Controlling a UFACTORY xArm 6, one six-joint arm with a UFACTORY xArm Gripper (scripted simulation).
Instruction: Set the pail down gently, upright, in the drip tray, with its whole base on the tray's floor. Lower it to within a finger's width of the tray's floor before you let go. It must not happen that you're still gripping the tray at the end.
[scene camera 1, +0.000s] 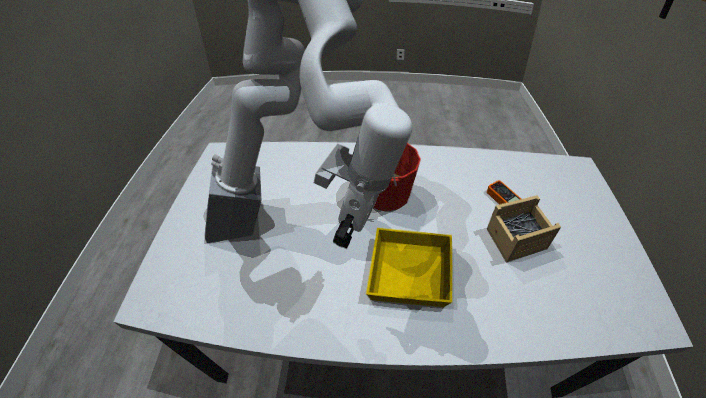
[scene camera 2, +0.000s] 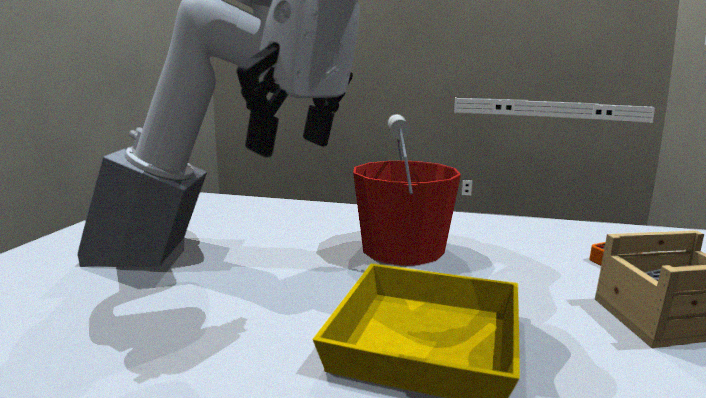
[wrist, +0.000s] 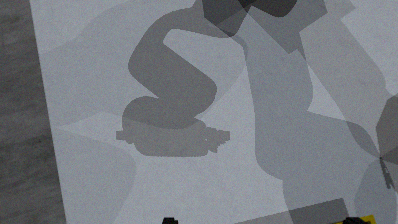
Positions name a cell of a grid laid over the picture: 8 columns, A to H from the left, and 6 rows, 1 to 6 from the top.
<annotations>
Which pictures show the red pail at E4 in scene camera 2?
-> Scene camera 1 and scene camera 2 only.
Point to a yellow drip tray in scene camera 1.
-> E4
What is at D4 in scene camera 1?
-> My gripper.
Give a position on a yellow drip tray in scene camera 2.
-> F5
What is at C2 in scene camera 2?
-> My gripper.
</annotations>
